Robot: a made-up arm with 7 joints.
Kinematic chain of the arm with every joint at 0, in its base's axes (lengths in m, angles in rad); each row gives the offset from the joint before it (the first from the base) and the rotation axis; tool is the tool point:
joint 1: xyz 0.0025 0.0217 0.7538 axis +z
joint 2: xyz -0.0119 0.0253 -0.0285 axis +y
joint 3: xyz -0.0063 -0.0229 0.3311 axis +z
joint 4: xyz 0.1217 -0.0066 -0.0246 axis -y
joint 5: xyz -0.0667 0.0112 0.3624 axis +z
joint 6: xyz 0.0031 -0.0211 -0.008 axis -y
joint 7: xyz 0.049 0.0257 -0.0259 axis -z
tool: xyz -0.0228 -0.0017 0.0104
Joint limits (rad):
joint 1: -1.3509..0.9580
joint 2: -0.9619..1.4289
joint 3: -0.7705..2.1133
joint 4: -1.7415..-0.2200
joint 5: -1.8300..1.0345
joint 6: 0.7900..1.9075
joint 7: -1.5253..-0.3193
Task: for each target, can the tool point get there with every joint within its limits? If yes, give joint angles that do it. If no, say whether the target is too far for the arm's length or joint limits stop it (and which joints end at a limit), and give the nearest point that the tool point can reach.
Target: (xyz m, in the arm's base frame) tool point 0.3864 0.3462 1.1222
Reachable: yes | joints -0.6886 -0.1612 1.2646 -1.5786 -0.8029 1.7685 -1.1776
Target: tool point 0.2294 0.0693 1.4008
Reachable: yes | joints -0.4871 -0.0719 0.6122 -0.6200 -1.4396 1.3683 -0.6209
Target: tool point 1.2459 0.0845 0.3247
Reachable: no: too far | nearest point 0.7014 0.0570 0.5168 | short by 0.578 m
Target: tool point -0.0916 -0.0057 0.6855
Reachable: no: joint limits stop it (at a limit: joint 1, joint 2, joint 3, joint 4, joint 6) | nearest point -0.2662 -0.3429 0.4190 | short by 0.464 m
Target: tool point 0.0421 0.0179 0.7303
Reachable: no: joint limits stop it (at a limit: joint 4, joint 6) | nearest point 0.5382 -0.0297 0.7784 | short by 0.501 m
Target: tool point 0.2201 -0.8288 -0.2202
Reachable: no: too far | nearest point 0.1350 -0.4963 0.3065 | short by 0.629 m
